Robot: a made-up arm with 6 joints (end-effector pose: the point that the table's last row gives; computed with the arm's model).
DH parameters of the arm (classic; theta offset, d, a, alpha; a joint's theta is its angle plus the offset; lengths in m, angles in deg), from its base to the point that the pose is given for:
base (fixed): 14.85 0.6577 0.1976 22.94
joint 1: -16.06 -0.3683 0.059 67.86
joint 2: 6.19 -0.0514 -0.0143 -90
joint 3: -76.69 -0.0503 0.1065 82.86
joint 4: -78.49 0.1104 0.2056 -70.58
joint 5: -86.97 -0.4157 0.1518 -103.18
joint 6: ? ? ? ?
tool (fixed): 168.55 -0.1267 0 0
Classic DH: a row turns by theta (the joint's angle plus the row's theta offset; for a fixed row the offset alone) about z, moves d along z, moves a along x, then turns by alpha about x.
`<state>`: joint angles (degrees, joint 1 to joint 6).
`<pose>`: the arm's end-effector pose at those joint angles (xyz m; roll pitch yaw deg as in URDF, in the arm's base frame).
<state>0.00 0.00 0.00 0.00 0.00 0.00</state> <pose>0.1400 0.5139 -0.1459 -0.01 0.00 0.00</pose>
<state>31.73 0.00 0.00 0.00 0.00 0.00</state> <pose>0.0687 0.5140 -0.1381 0.03 -12.24 29.33</pose>
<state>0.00 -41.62 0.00 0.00 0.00 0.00</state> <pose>-0.1458 0.5139 0.0182 -0.01 41.62 0.00</pose>
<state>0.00 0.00 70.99 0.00 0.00 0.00</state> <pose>-0.0788 0.2743 -0.1458 -0.01 0.00 70.99</pose>
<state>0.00 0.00 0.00 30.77 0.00 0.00</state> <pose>0.1830 0.2560 -0.2853 -30.04 -5.74 5.46</pose>
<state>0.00 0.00 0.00 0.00 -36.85 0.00</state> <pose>0.0730 0.5251 -0.1232 0.49 35.84 -8.53</pose>
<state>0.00 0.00 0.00 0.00 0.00 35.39</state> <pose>0.1296 0.4189 -0.1458 -0.01 -0.01 -35.39</pose>
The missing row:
joint 6: -16.49 0 -0.1572 180
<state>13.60 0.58 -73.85 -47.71 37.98 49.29</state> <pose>0.5006 0.4262 0.2151 50.10 19.80 -115.30</pose>
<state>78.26 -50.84 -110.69 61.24 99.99 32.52</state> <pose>0.1278 -0.1262 0.0297 -101.57 -16.41 78.25</pose>
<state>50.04 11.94 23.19 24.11 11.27 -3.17</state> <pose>0.2936 0.4801 -0.2002 -50.72 -33.50 93.75</pose>
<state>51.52 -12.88 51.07 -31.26 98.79 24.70</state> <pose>-0.1607 0.2855 0.1799 96.10 -61.22 7.49</pose>
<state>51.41 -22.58 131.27 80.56 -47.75 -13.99</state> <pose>0.1433 0.6139 -0.2550 -65.62 9.65 154.12</pose>
